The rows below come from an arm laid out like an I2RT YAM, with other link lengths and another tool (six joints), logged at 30 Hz.
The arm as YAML. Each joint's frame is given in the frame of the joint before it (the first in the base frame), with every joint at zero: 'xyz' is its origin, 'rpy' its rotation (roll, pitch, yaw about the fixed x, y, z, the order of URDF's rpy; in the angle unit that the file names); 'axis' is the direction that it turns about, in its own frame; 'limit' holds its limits. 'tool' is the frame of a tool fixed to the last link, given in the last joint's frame.
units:
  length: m
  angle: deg
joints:
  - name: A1
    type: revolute
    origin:
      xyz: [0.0, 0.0, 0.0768]
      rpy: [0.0, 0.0, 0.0]
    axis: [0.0, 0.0, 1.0]
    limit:
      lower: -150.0
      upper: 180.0
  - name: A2
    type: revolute
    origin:
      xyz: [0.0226, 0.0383, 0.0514]
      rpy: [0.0, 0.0, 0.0]
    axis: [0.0, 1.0, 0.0]
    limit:
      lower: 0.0
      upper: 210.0
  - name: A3
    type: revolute
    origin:
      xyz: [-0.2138, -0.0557, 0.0]
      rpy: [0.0, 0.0, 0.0]
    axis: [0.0, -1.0, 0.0]
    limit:
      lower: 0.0
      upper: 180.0
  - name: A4
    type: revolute
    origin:
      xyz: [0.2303, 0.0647, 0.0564]
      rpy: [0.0, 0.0, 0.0]
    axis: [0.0, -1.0, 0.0]
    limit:
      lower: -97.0
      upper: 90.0
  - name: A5
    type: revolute
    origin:
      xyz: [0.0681, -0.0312, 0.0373]
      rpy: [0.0, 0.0, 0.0]
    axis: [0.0, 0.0, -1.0]
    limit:
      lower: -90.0
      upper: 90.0
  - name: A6
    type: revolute
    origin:
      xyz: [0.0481, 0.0, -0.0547]
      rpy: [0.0, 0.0, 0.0]
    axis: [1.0, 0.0, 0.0]
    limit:
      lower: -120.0
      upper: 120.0
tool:
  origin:
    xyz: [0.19, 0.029, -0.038]
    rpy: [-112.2, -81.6, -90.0]
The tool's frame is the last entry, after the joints.
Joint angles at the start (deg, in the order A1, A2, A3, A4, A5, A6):
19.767, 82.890, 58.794, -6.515, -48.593, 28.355
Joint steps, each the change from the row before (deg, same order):
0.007, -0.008, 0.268, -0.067, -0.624, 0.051
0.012, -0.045, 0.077, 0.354, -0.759, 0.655
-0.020, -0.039, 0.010, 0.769, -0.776, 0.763
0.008, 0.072, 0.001, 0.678, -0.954, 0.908
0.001, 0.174, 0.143, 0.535, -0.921, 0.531
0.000, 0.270, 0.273, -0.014, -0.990, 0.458
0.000, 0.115, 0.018, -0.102, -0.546, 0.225
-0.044, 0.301, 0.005, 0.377, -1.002, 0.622
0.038, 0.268, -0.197, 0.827, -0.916, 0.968
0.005, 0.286, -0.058, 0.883, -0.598, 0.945
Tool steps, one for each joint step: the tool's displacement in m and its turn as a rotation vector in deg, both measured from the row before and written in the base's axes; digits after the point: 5 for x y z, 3 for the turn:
-0.00172, 0.00087, 0.00284, 0.383, -0.044, 0.528
-0.00191, 0.00125, 0.00359, 0.697, 0.275, 0.455
-0.00115, 0.00132, 0.00425, 0.836, 0.056, 0.415
-0.00216, 0.00150, 0.00369, 0.867, 0.419, 0.570
-0.00189, 0.00133, 0.00326, 0.709, 0.165, 0.658
-0.00278, 0.00106, 0.00223, 0.538, 0.594, 0.745
-0.00208, 0.00035, 0.00034, 0.223, 0.485, 0.419
-0.00248, 0.00080, 0.00142, 0.600, 0.668, 0.670
-0.00237, 0.00122, 0.00148, 0.711, 0.719, 0.591
-0.00054, 0.00103, 0.00176, 0.613, 0.484, 0.294

